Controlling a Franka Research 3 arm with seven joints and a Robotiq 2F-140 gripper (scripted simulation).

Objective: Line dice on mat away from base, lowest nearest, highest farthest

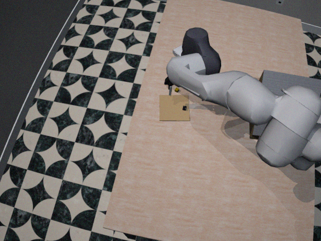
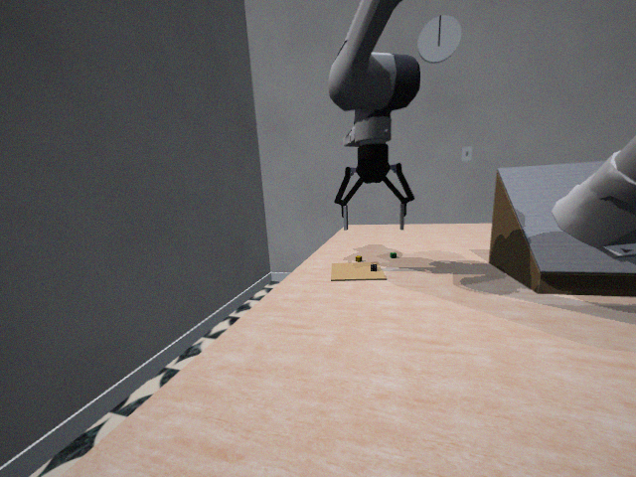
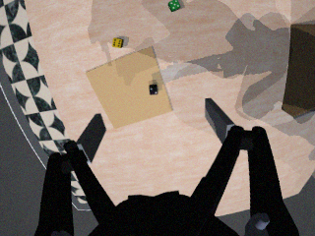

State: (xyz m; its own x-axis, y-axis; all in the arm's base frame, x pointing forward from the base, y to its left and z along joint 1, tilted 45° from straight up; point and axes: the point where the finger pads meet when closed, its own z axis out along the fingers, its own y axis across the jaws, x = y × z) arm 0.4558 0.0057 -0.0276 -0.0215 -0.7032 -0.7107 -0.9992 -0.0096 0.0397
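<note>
Right now my hand is 15 cm to the left of the green die, 12 cm above it and 6 cm past it. Also, from my hand: yellow die: 12 cm below, 10 cm to the right, 5 cm ahead; tan mat: 13 cm below, 5 cm ahead; black die: 12 cm below.
</note>
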